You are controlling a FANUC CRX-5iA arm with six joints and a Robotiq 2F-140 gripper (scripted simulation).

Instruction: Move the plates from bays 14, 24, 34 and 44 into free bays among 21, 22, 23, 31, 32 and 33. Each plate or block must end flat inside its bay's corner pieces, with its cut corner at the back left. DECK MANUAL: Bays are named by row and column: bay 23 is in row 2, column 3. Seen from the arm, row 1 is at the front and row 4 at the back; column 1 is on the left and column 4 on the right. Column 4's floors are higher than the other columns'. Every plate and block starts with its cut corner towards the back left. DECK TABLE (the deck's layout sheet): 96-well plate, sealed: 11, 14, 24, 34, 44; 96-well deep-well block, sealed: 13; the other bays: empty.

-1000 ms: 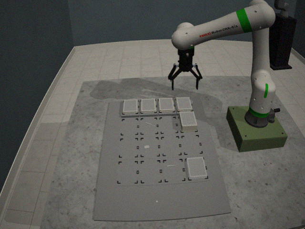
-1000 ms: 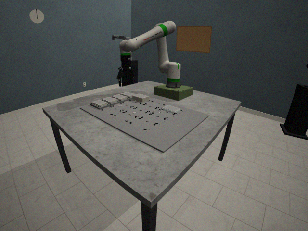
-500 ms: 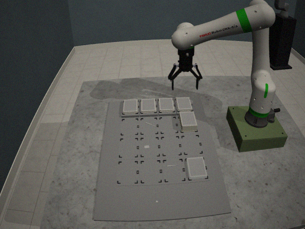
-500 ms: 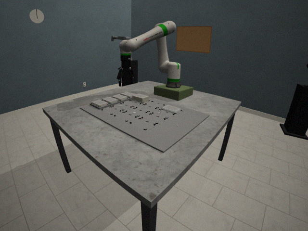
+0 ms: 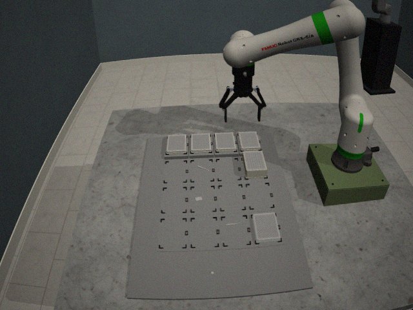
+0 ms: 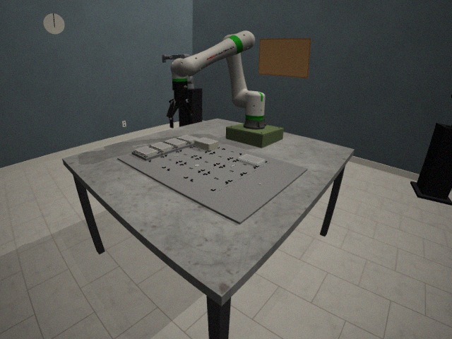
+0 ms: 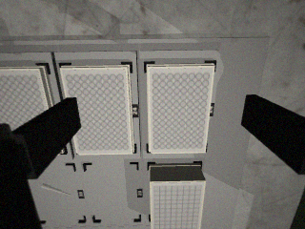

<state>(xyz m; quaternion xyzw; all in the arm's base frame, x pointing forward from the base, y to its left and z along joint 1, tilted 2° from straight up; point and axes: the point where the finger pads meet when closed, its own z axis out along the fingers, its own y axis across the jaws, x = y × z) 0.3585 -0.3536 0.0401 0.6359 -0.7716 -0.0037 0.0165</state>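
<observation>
Right now the white pointed piece is 470 mm to the left of my hand, 180 mm ahead of it and 120 mm below it. From my hand the other things lie so: sealed deep-well block (200 mm to the left, 100 mm below, 10 mm ahead).
</observation>
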